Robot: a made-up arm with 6 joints. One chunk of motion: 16 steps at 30 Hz.
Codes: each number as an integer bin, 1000 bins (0 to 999) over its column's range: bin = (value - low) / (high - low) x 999, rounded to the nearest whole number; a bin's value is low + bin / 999 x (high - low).
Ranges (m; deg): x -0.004..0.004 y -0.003..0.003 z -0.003..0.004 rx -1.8..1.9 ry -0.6..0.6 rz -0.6..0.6
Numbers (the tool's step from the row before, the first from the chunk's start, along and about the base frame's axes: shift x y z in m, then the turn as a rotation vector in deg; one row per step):
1: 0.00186 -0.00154 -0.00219 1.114 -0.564 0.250
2: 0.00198 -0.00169 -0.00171 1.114 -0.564 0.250
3: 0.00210 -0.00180 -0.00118 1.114 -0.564 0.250
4: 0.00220 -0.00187 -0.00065 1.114 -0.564 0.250
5: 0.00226 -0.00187 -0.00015 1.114 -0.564 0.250
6: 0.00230 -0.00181 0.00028 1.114 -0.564 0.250
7: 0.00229 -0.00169 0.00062 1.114 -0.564 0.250
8: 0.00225 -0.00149 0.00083 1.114 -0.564 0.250
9: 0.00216 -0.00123 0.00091 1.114 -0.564 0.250
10: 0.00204 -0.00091 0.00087 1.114 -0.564 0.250
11: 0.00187 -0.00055 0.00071 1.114 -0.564 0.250
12: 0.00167 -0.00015 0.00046 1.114 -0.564 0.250
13: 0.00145 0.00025 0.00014 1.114 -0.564 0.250
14: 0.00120 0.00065 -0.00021 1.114 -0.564 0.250
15: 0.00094 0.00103 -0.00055 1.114 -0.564 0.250
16: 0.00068 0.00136 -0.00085 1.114 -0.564 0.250
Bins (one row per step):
1: 732 243 116 787 30 708
2: 747 218 184 787 30 708
3: 762 200 260 787 30 708
4: 774 188 335 787 30 708
5: 782 188 407 787 30 708
6: 787 198 468 787 30 708
7: 785 218 517 787 30 708
8: 780 251 547 787 30 708
9: 769 295 558 787 30 708
10: 754 348 552 787 30 708
11: 733 408 529 787 30 708
12: 708 475 494 787 30 708
13: 681 541 448 787 30 708
14: 649 608 398 787 30 708
15: 617 671 350 787 30 708
16: 584 726 307 787 30 708

